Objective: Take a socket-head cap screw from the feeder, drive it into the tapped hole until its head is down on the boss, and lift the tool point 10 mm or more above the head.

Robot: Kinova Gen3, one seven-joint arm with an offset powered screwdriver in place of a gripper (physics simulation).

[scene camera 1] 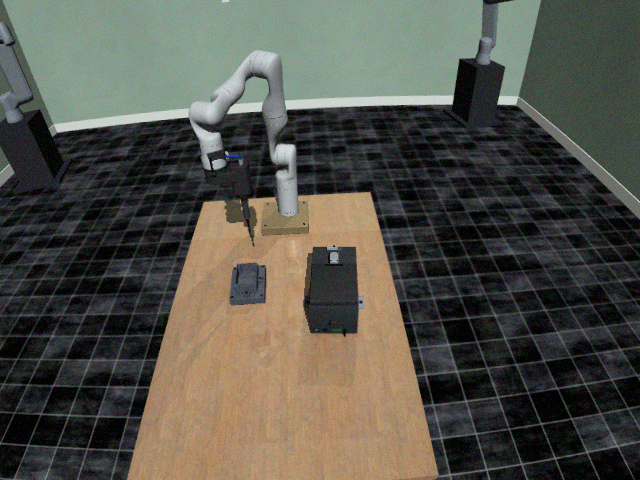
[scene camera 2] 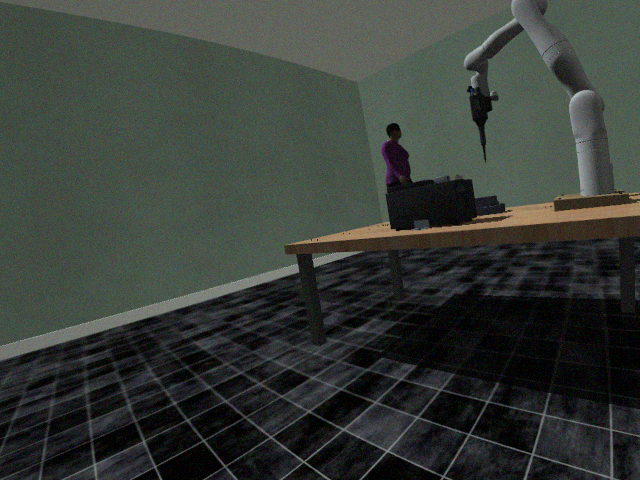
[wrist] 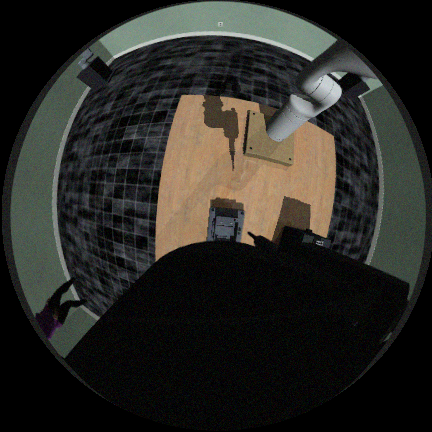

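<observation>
My screwdriver [scene camera 1: 253, 244] [scene camera 2: 485, 161] [wrist: 249, 233] points down, with its tip in the air. In the first scene view the tip appears behind the dark grey fixture block [scene camera 1: 248, 284] [scene camera 2: 488, 205] [wrist: 226, 224], which lies on the table. In the wrist view the tip appears just right of the block. Whether a cap screw sits on the tip is too small to tell. The black feeder box [scene camera 1: 333, 284] [scene camera 2: 431, 205] [wrist: 294, 237] stands right of the block, apart from the tip, with a small light pick-up part [scene camera 1: 333, 256] on its top. The tapped hole cannot be made out.
The arm's base plate [scene camera 1: 271, 225] [scene camera 2: 584, 202] [wrist: 256, 136] sits at the far end of the wooden table [scene camera 1: 279, 413]. A person in purple [scene camera 2: 395, 160] [wrist: 49, 320] stands beyond the table. Two dark pedestals [scene camera 1: 478, 93] [scene camera 1: 32, 149] with other arms stand on the floor behind.
</observation>
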